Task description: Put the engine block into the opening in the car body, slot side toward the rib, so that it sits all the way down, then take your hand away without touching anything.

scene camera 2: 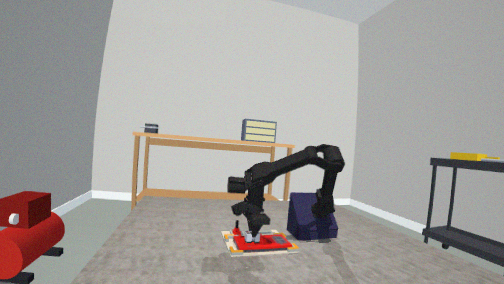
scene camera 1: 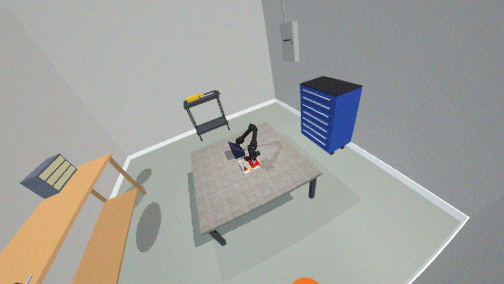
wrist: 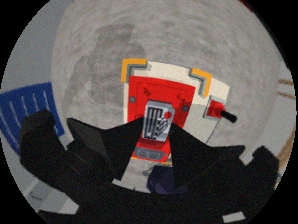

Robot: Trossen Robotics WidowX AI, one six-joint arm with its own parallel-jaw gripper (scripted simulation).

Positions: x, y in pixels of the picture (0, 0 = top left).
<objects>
My gripper (scene camera 2: 252, 235) carries a grey engine block (wrist: 158, 116).
</objects>
